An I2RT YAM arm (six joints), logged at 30 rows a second.
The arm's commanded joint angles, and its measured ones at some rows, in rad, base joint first. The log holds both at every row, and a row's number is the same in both.
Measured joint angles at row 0: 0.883, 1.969, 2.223, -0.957, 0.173, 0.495
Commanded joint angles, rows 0 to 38: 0.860, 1.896, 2.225, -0.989, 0.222, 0.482; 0.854, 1.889, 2.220, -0.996, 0.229, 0.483; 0.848, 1.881, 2.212, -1.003, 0.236, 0.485; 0.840, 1.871, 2.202, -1.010, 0.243, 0.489; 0.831, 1.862, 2.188, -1.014, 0.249, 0.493; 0.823, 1.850, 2.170, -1.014, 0.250, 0.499; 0.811, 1.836, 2.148, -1.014, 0.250, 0.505; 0.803, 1.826, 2.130, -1.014, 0.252, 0.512; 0.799, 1.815, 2.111, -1.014, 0.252, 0.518; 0.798, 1.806, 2.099, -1.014, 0.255, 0.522; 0.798, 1.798, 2.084, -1.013, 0.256, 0.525; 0.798, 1.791, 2.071, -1.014, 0.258, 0.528; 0.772, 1.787, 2.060, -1.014, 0.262, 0.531; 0.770, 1.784, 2.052, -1.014, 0.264, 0.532; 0.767, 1.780, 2.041, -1.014, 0.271, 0.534; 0.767, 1.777, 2.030, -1.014, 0.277, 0.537; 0.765, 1.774, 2.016, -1.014, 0.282, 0.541; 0.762, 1.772, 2.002, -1.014, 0.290, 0.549; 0.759, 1.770, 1.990, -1.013, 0.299, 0.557; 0.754, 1.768, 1.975, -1.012, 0.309, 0.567; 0.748, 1.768, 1.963, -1.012, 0.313, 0.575; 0.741, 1.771, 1.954, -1.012, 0.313, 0.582; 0.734, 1.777, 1.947, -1.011, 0.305, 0.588; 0.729, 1.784, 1.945, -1.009, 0.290, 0.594; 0.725, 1.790, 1.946, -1.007, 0.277, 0.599; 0.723, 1.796, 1.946, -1.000, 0.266, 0.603; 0.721, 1.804, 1.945, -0.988, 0.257, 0.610; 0.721, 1.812, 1.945, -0.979, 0.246, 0.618; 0.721, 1.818, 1.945, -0.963, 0.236, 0.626; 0.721, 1.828, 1.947, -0.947, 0.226, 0.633; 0.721, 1.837, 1.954, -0.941, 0.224, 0.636; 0.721, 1.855, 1.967, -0.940, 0.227, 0.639; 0.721, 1.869, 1.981, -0.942, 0.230, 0.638; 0.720, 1.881, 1.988, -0.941, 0.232, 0.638; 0.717, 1.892, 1.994, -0.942, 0.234, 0.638; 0.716, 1.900, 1.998, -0.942, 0.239, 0.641; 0.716, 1.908, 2.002, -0.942, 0.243, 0.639; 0.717, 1.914, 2.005, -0.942, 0.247, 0.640; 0.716, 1.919, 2.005, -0.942, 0.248, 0.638
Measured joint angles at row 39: 0.720, 1.898, 1.969, -0.956, 0.239, 0.628
